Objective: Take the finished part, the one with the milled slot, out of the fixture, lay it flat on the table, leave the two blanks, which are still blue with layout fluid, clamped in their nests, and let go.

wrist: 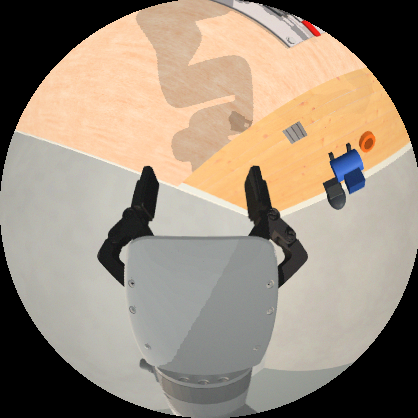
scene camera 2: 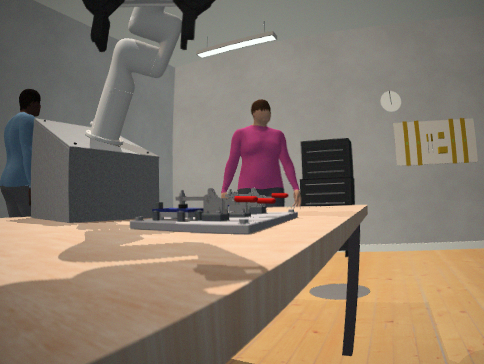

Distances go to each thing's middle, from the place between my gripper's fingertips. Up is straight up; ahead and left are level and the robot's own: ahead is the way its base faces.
Labels:
Right now the fixture plate [scene camera 2: 258,222] is 13 cm behind my hand, 36 cm to the left of it and 21 cm below it.

